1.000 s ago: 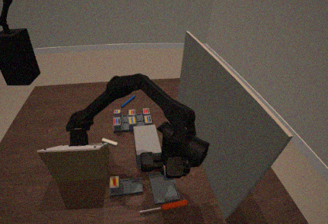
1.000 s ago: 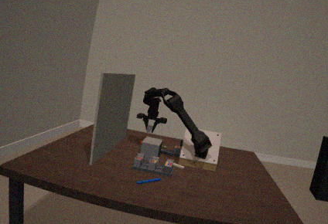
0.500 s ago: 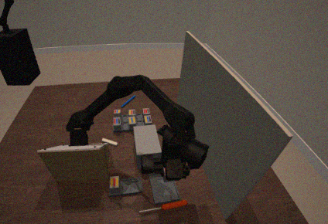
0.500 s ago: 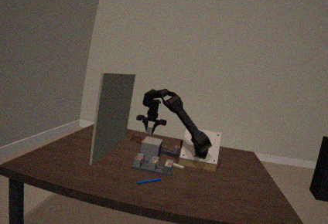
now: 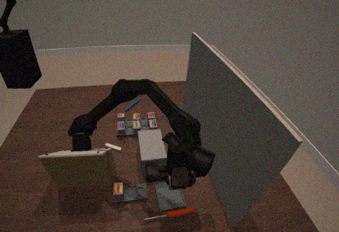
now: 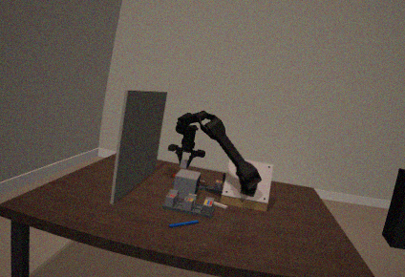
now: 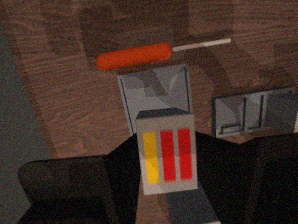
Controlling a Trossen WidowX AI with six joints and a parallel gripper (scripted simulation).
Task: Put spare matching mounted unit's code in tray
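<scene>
My gripper tip is 8 cm above the grey tray and 1 cm past it. The rest, counted from my gripper tip: mounted unit (19 cm to the left, 8 cm behind, 4 cm below); then grey spare (3 cm above); then grey holder (16 cm behind, 8 cm below, 1 cm to the left).
</scene>
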